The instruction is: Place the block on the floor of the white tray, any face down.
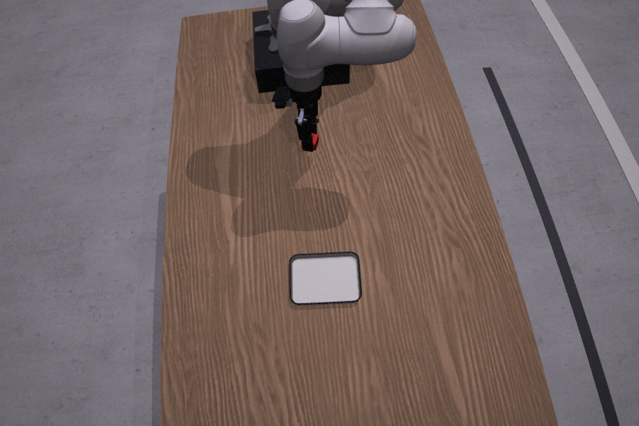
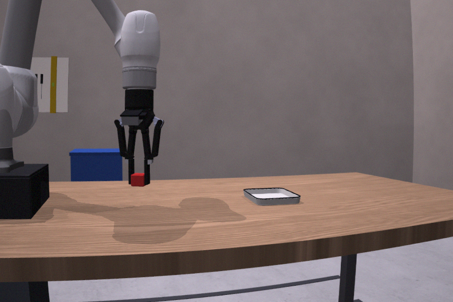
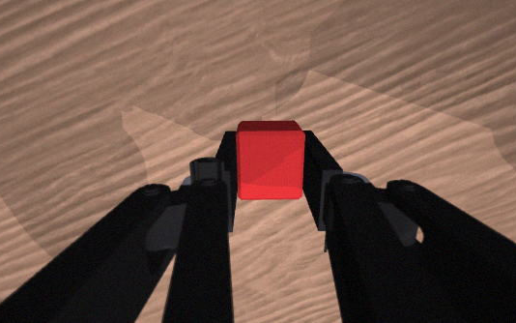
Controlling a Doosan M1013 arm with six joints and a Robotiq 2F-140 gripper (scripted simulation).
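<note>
The white tray is 37 cm ahead of my hand and 8 cm below it. The rest, counted from my hand: red block 2 cm below.
</note>
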